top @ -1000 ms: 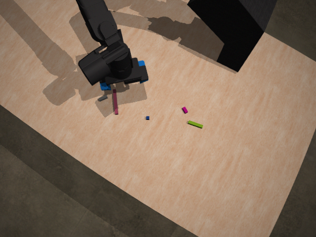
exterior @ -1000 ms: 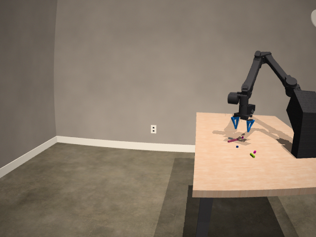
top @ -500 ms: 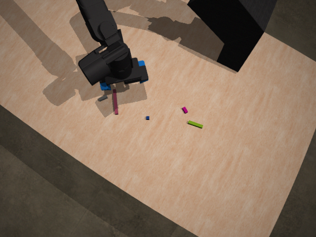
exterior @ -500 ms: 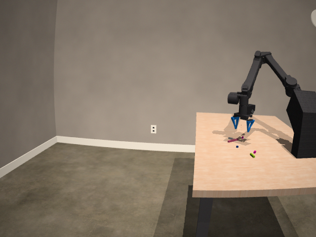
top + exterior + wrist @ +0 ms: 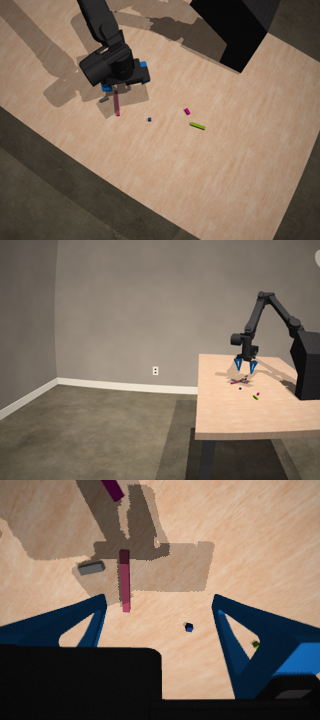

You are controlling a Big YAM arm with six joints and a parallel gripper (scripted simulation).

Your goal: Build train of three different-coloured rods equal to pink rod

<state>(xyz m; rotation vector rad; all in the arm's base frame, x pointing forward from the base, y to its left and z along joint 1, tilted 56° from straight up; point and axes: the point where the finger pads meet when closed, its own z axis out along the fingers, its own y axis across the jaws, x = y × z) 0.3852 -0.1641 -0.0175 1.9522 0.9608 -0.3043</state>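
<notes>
My hand is 11 cm to the right of the blue rod, 7 cm above it and 3 cm short of it. Also, from my hand: grey rod 7 cm below, 6 cm to the right, 6 cm ahead; pink rod 7 cm below, 5 cm ahead, 1 cm to the right; lime rod 25 cm to the left, 7 cm below, 4 cm behind.
</notes>
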